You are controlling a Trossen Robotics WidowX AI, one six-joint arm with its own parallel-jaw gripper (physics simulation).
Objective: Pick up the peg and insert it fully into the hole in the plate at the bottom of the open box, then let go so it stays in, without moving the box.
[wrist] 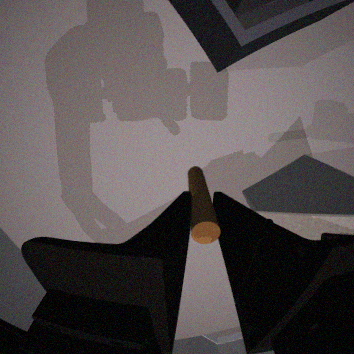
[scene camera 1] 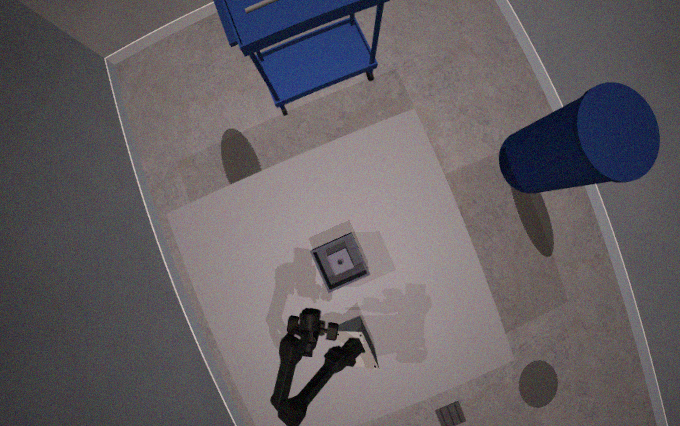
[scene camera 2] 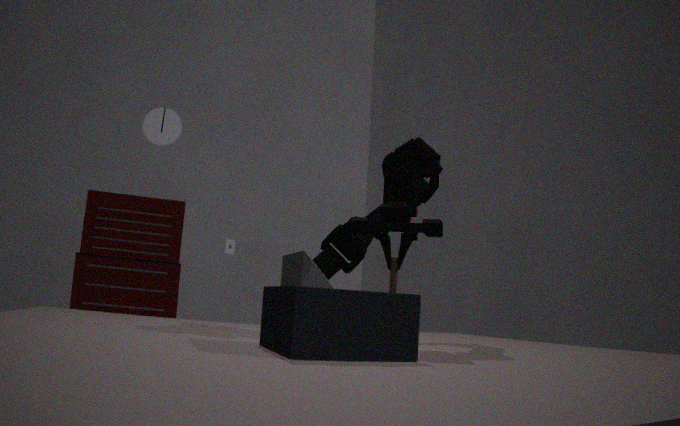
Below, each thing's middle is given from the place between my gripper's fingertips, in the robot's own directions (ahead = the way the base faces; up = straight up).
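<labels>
Peg (wrist: 204, 228), 20 mm below my hand. Dark box (scene camera 2: 300, 323), from my hand 170 mm ahead, 180 mm to the right, 100 mm below.
</labels>
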